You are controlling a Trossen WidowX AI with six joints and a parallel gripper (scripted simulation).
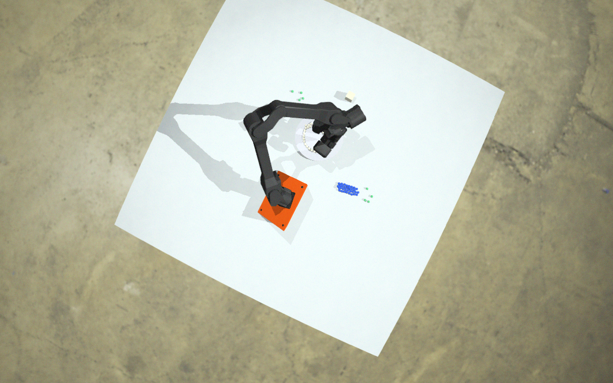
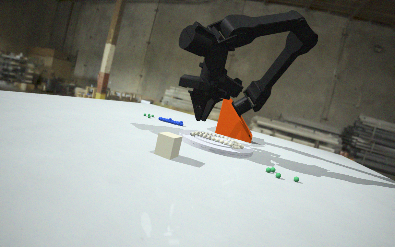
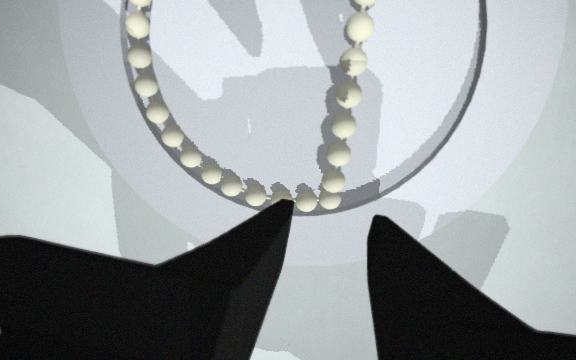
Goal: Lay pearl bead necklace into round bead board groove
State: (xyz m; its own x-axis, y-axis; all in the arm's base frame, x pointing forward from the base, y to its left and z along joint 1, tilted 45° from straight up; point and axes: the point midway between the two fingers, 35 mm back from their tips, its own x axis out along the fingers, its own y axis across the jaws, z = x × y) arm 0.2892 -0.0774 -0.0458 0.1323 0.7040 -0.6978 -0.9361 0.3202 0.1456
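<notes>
Now: the round bead board 5 cm to the left of my gripper tip, 4 cm below it and 1 cm behind it. From my gripper tip the other things lie so: cream cube (20 cm ahead, 3 cm below, 1 cm to the right).
</notes>
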